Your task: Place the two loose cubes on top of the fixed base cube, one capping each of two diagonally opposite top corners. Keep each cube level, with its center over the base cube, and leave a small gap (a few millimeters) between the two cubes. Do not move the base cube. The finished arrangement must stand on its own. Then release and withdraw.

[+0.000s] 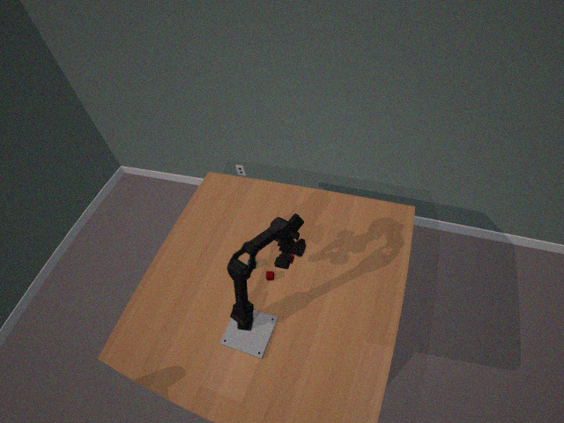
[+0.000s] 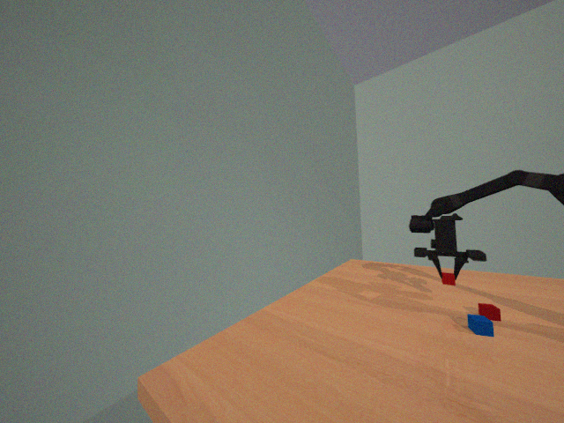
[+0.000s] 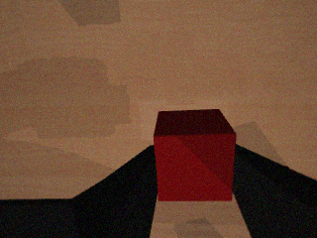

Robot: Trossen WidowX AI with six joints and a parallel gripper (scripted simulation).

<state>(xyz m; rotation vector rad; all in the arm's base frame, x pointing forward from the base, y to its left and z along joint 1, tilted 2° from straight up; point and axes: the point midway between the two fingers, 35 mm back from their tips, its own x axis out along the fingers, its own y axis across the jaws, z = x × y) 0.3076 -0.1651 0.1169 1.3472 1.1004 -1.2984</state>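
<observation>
Now: the blue base cube 1 cm behind my gripper tip, 19 cm to the left of it and 6 cm below it. Round my gripper tip: red cube right at my gripper tip.
</observation>
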